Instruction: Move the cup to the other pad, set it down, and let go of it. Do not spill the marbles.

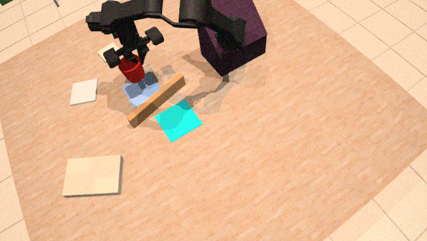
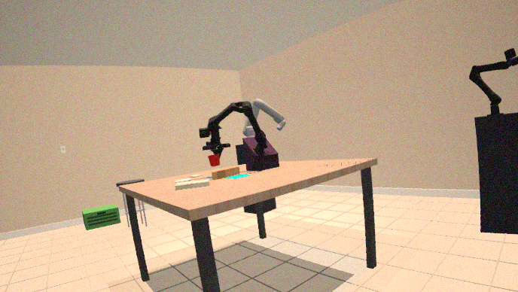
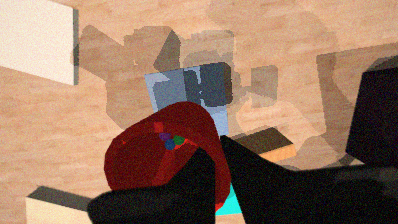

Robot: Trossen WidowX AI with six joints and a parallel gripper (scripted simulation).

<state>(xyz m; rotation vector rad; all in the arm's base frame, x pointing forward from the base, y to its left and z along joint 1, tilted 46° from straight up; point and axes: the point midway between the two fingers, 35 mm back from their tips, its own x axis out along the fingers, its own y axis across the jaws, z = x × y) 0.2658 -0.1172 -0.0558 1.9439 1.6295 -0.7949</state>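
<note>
Now: gripper tip 3 cm short of the red cup. Also, from my gripper tip: cyan pad (19 cm to the left, 12 cm below, 1 cm ahead); wooden bar (10 cm below, 9 cm to the left, 2 cm ahead); pale blue pad (12 cm below, 3 cm ahead, 1 cm to the right).
</note>
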